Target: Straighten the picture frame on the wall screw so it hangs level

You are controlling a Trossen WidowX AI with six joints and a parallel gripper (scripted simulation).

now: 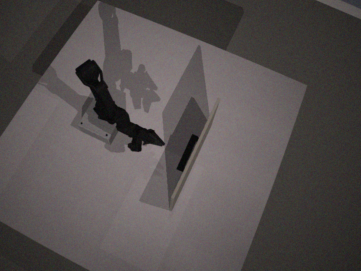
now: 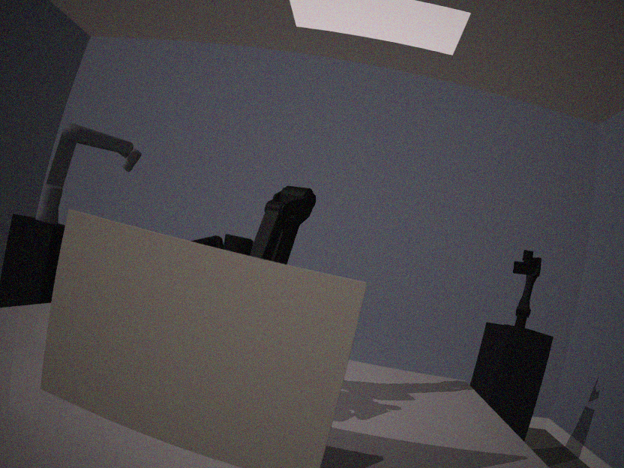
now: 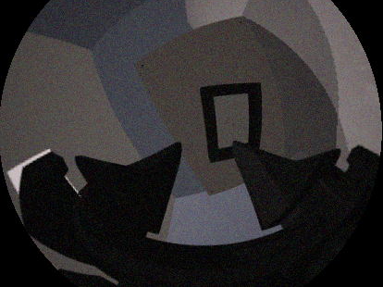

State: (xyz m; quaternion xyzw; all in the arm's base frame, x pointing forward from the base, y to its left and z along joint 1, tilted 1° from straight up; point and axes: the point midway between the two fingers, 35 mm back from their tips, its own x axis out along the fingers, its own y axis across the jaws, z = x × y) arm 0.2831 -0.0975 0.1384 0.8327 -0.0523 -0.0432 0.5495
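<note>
Now: gripper tip 12 cm short of the picture frame, 6 cm above it and 2 cm to the right of it. Round my gripper tip: beige wall panel: 13 cm ahead, 7 cm below, 1 cm to the left.
</note>
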